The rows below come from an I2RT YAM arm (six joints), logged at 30 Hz.
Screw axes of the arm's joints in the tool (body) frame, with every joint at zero. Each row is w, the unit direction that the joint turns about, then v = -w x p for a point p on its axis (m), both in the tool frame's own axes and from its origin. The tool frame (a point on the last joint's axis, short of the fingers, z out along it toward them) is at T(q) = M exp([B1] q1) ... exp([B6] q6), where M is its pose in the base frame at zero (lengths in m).
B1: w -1 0 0 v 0 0.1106 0
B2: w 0 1 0 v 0.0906 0 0.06
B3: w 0 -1 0 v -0.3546 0 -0.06
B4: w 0 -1 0 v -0.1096 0 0
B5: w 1 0 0 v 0 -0.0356 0
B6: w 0 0 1 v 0 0 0
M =
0 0 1 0.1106
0 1 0 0
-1 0 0 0.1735
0 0 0 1
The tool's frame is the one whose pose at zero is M.
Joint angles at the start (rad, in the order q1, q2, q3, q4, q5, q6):
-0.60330, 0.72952, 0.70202, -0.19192, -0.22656, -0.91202
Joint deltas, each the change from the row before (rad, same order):
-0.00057, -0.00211, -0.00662, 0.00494, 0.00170, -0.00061
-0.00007, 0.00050, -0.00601, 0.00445, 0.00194, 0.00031
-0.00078, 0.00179, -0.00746, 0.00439, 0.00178, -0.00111
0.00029, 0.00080, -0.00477, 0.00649, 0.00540, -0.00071
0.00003, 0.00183, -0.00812, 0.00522, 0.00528, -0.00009
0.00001, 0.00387, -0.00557, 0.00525, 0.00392, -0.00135
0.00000, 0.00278, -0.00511, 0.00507, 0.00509, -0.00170
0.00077, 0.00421, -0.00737, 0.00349, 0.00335, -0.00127
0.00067, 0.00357, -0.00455, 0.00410, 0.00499, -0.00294
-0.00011, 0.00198, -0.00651, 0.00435, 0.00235, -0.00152
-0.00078, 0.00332, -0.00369, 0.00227, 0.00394, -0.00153
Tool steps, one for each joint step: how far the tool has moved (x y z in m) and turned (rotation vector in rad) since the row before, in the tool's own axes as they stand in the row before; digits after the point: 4 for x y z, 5 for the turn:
0.0011, 0.0010, 0.0002, 0.00173, 0.00151, -0.00059
0.0012, 0.0011, 0.0007, -0.00036, 0.00282, 0.00078
0.0017, 0.0015, 0.0011, -0.00217, 0.00489, 0.00013
0.0008, 0.0006, 0.0007, 0.00383, 0.00351, -0.00097
0.0018, 0.0016, 0.0012, -0.00046, 0.00698, 0.00090
0.0014, 0.0011, 0.0014, -0.00086, 0.00560, -0.00048
0.0012, 0.0009, 0.0011, 0.00091, 0.00572, -0.00113
0.0018, 0.0019, 0.0016, -0.00475, 0.00691, 0.00016
0.0012, 0.0010, 0.0012, -0.00053, 0.00586, -0.00232
0.0014, 0.0014, 0.0010, -0.00175, 0.00441, -0.00070
0.0012, 0.0008, 0.0010, -0.00086, 0.00653, -0.00045

